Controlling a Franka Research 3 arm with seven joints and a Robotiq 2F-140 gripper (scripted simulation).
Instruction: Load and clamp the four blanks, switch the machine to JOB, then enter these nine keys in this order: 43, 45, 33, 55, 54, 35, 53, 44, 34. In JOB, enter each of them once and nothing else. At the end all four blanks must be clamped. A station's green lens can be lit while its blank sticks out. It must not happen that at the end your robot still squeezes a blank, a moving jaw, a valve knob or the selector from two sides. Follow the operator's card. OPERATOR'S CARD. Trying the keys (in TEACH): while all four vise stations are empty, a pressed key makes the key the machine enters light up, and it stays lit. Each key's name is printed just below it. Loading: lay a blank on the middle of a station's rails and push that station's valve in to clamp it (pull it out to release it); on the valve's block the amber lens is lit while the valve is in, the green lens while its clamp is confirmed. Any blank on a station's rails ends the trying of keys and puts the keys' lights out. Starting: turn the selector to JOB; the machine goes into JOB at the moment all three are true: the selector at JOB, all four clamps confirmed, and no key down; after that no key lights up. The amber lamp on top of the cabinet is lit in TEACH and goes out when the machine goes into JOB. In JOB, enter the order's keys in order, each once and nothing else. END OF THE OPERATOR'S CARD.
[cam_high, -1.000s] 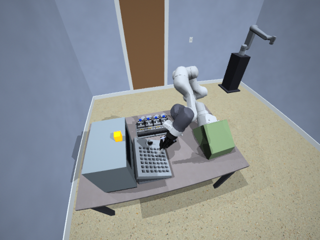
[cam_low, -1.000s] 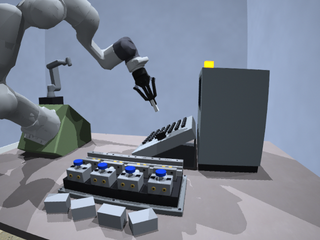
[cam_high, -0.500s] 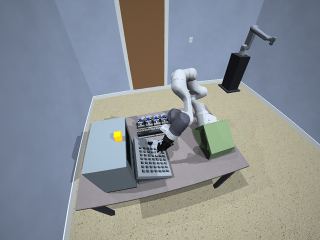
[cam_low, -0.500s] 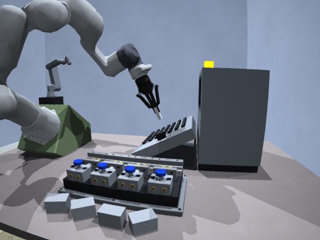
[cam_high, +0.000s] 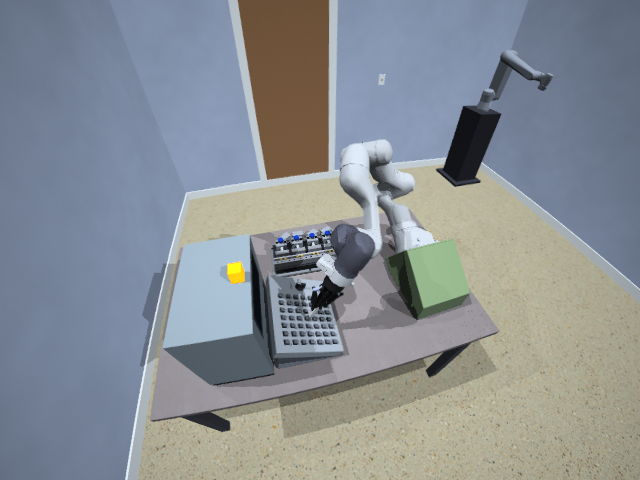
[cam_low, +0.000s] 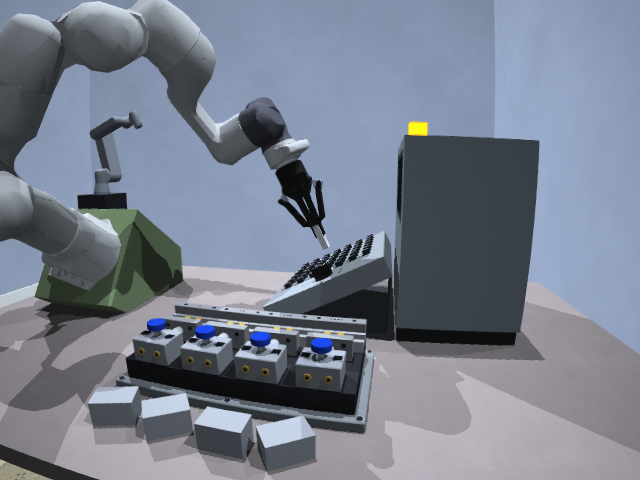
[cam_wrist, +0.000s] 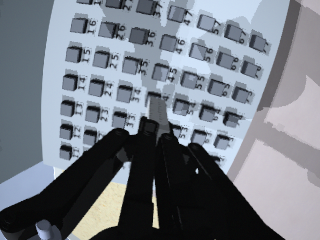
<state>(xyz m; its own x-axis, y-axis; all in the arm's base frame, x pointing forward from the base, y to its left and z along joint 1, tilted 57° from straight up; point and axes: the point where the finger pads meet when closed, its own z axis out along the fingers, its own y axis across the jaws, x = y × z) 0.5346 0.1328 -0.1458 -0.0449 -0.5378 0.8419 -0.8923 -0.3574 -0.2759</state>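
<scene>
My hand is 3 cm to the left of the key and 7 cm above it. From my hand the other things lie so: keypad (5 cm ahead, 5 cm to the right, 9 cm below); selector knob (3 cm ahead, 16 cm to the right, 5 cm below).
</scene>
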